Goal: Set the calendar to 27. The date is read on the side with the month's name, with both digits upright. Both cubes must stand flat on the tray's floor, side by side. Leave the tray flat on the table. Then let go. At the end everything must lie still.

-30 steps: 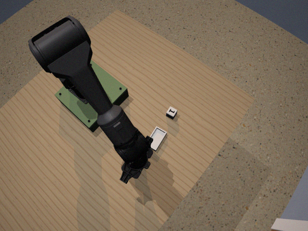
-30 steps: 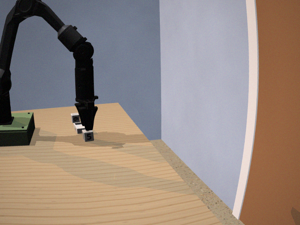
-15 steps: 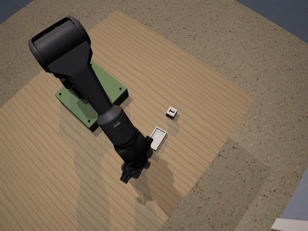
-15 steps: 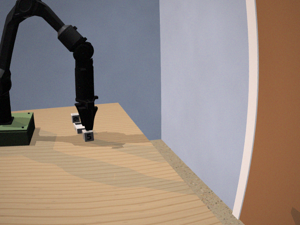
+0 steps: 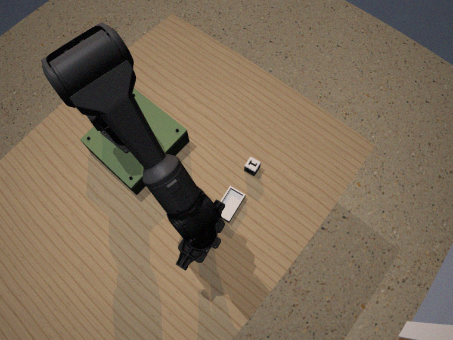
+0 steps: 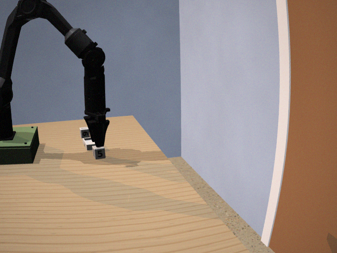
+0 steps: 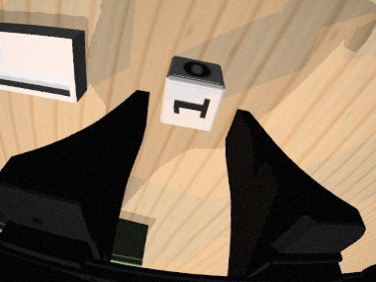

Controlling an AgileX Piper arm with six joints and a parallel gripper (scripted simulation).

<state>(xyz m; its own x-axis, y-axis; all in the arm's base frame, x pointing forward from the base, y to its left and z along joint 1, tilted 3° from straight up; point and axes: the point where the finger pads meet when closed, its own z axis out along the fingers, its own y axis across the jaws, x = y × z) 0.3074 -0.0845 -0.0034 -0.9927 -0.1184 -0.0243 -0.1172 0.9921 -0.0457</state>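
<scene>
Right now the white tray is 1 cm behind my hand, 11 cm to the left of it and 3 cm below it.
</scene>
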